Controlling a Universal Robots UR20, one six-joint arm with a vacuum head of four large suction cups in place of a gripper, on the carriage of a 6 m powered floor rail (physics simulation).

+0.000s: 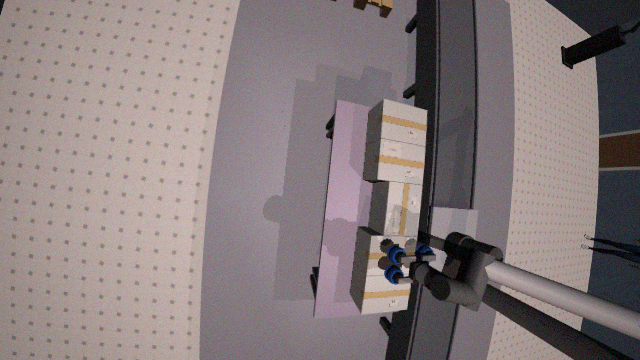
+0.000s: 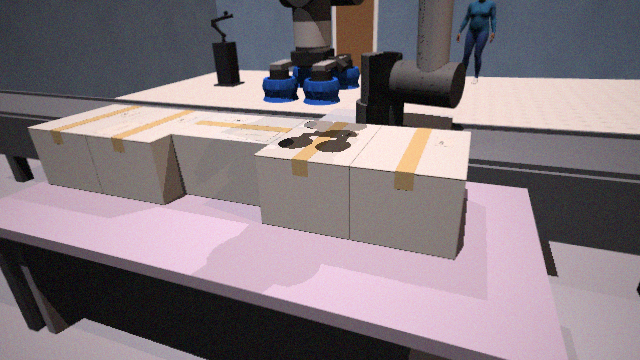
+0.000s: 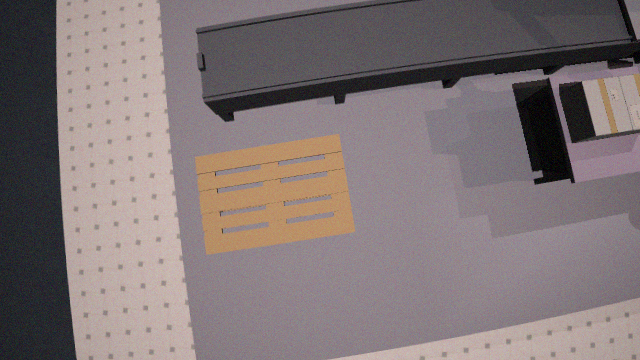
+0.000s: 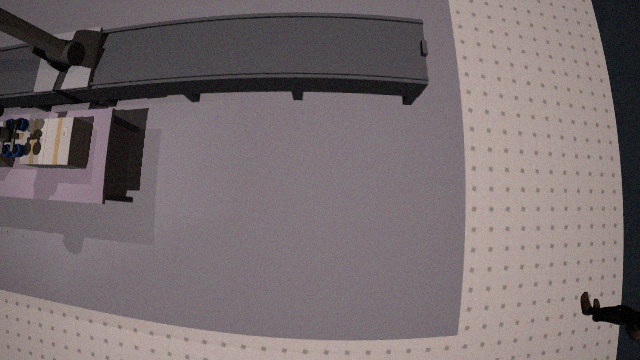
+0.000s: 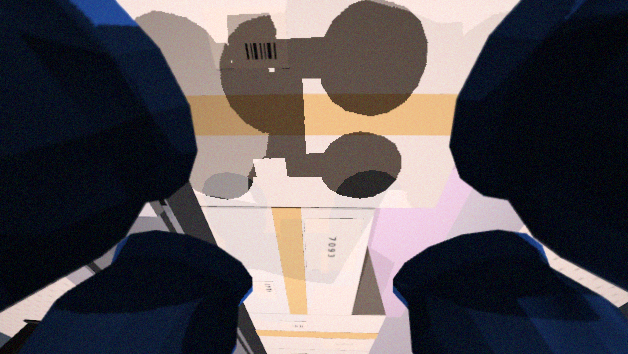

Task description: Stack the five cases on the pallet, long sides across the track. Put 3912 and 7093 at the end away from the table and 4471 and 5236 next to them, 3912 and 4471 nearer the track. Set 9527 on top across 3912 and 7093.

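Places are measured from the arm's base along level axes (x ahead, y left, z up), in metres.
Pixels of known places: end effector, tool point: (image 5: pixel 321 218); arm's base, origin of the base link: (image 1: pixel 453 244).
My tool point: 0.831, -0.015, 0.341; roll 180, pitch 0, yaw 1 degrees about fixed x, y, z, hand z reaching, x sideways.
Ahead of a thing's pixels: the offset from my tool point to its top centre, as dx, dy, dz. Level surfaces: height alone.
My vacuum head (image 1: pixel 409 262) (image 2: pixel 312 84) (image 5: pixel 320 175) is open and holds no case. It hangs above a taped white case @(-0.006, +0.025, -0.147) (image 1: pixel 375 246) (image 2: pixel 305 195) (image 5: pixel 430 165), with a gap below the cups. That case's number is not readable. An end case @(-0.006, +0.314, -0.147) (image 1: pixel 387 302) (image 2: pixel 407 215) (image 4: pixel 52 150) touches its side. Case 7093 @(-0.054, -0.313, -0.147) (image 1: pixel 395 200) (image 2: pixel 220 165) (image 5: pixel 331 260) lies turned crosswise in the row's middle. Beyond it, two more cases @(-0.006, -0.941, -0.147) (image 1: pixel 405 130) @(-0.006, -0.651, -0.147) (image 2: pixel 125 170) stand side by side, numbers unreadable. The wooden pallet (image 3: pixel 275 190) lies on the floor and bears no case.
The cases stand on a pink table @(dz -0.381) (image 1: pixel 345 190) (image 2: pixel 200 235) beside the dark floor rail (image 1: pixel 455 150) (image 3: pixel 320 60) (image 4: pixel 260 50). A black pedestal (image 1: pixel 592 47) (image 2: pixel 226 62) stands across the rail. A person (image 2: pixel 480 30) stands at the back, and another person (image 4: pixel 607 312) shows at the right edge.
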